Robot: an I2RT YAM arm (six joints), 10 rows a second.
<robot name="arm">
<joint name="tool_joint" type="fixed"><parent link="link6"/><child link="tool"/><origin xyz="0 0 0"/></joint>
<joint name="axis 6" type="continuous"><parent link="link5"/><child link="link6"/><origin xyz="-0.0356 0 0.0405" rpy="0 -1.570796 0"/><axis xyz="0 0 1"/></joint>
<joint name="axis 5" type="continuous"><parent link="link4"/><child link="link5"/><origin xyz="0.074 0.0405 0.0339" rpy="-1.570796 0 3.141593"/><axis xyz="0 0 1"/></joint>
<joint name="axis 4" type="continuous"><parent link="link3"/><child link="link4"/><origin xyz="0.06 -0.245 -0.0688" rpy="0 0 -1.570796"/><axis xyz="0 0 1"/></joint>
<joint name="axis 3" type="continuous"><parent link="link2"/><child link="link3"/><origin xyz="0.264 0 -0.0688" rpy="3.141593 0 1.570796"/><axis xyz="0 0 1"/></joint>
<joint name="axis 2" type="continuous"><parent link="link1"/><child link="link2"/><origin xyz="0.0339 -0.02 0.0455" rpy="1.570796 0 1.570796"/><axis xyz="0 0 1"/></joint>
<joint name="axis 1" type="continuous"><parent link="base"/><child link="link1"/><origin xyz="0 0 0.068" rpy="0 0 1.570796"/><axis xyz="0 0 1"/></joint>
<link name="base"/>
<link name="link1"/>
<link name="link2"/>
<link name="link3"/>
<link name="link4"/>
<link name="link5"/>
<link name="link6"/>
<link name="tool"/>
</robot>
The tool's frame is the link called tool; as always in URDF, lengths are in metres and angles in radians. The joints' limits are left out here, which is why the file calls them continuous.
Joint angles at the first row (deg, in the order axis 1, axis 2, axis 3, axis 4, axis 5, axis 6):
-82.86 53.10 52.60 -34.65 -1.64 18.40
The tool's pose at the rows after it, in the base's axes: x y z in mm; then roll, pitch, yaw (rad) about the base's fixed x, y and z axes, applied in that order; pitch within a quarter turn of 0, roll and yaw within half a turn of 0:
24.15, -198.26, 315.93, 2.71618, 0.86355, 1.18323
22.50, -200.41, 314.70, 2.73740, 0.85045, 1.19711
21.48, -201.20, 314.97, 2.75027, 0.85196, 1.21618
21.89, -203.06, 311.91, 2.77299, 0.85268, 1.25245
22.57, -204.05, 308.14, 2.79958, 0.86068, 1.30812
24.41, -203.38, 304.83, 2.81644, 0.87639, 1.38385
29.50, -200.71, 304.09, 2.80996, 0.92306, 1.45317
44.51, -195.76, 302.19, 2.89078, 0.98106, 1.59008
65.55, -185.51, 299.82, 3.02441, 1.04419, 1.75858
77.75, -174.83, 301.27, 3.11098, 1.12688, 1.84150
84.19, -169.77, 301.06, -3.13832, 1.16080, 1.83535
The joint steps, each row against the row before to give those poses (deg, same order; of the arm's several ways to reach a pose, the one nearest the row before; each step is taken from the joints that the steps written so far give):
-0.47 0.93 -0.05 -0.17 0.09 -0.11
-0.56 0.75 0.37 -0.68 -0.14 -0.54
-0.39 0.23 0.21 -0.15 -0.45 -0.94
-0.01 0.42 -0.41 0.46 -0.39 -1.30
0.00 0.11 -0.81 0.85 -0.93 -2.12
0.15 -0.37 -1.08 1.13 -2.19 -2.82
1.12 -1.26 -1.52 2.63 -2.25 -2.26
4.88 -1.38 -1.79 2.83 2.53 -2.33
7.78 -1.97 -2.25 3.09 6.34 -1.53
5.65 -2.52 -2.16 3.95 6.10 -0.23
3.44 -0.80 -0.93 1.66 5.54 1.28

